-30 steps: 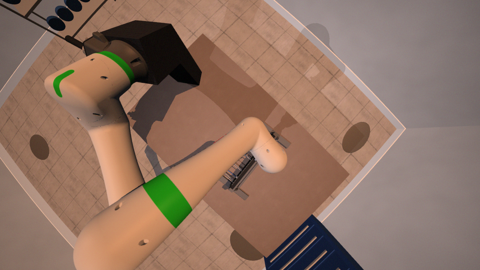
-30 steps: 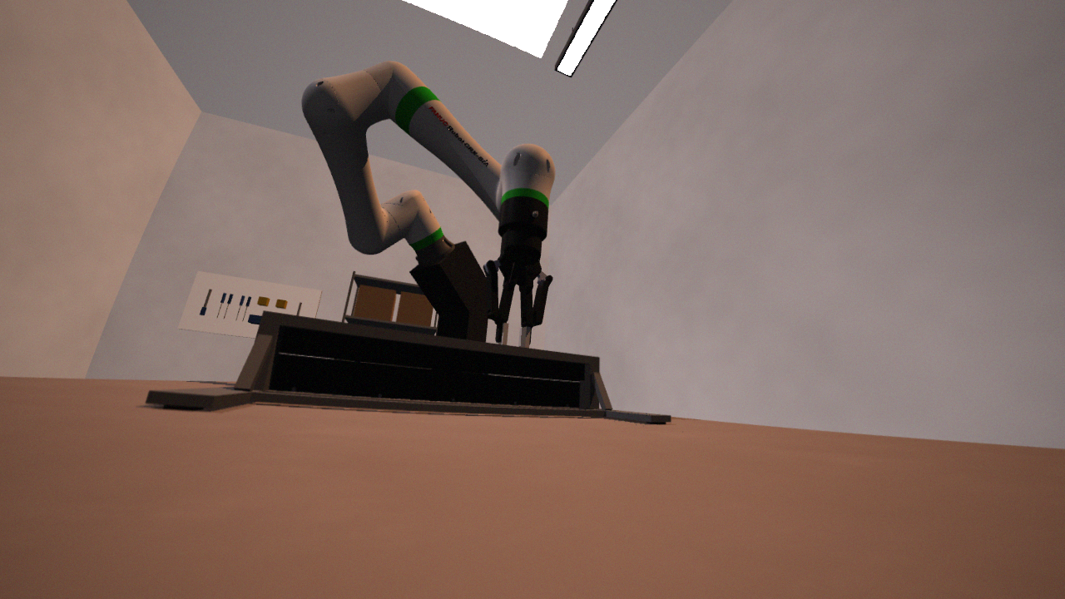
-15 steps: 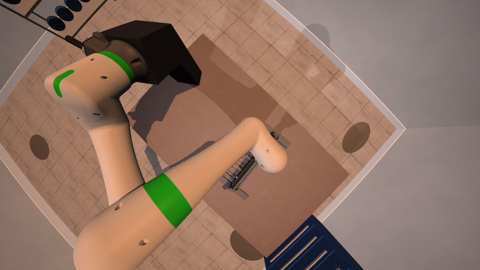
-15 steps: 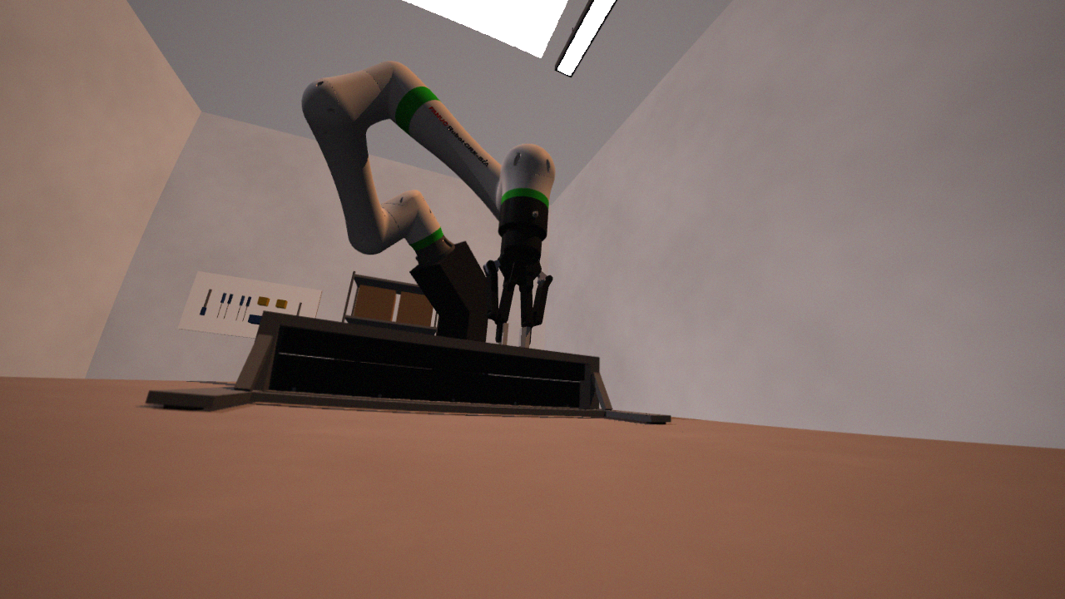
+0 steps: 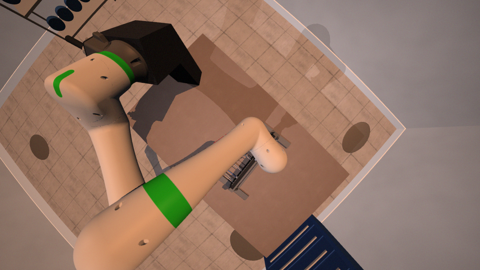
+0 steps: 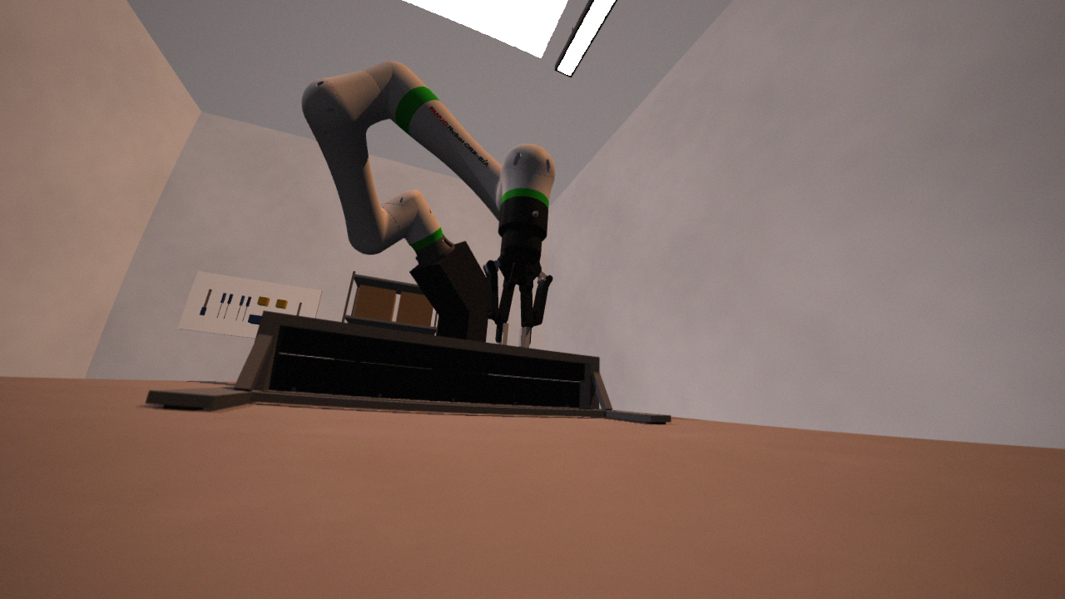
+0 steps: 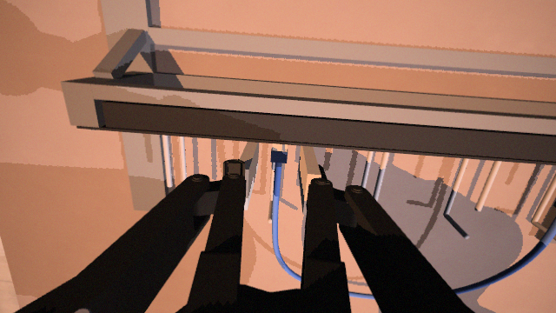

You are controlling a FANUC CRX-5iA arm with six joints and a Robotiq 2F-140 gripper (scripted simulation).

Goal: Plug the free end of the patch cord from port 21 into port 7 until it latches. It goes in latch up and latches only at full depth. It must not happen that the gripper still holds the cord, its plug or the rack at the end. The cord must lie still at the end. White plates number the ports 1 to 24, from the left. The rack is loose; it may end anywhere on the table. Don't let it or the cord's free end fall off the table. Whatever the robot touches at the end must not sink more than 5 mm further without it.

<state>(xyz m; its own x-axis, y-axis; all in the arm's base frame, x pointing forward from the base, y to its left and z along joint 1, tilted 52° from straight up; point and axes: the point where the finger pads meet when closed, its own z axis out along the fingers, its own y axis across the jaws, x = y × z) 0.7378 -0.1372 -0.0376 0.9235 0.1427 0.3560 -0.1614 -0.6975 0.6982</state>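
Now: hand 3 cm above the plug and 1 cm short of it.
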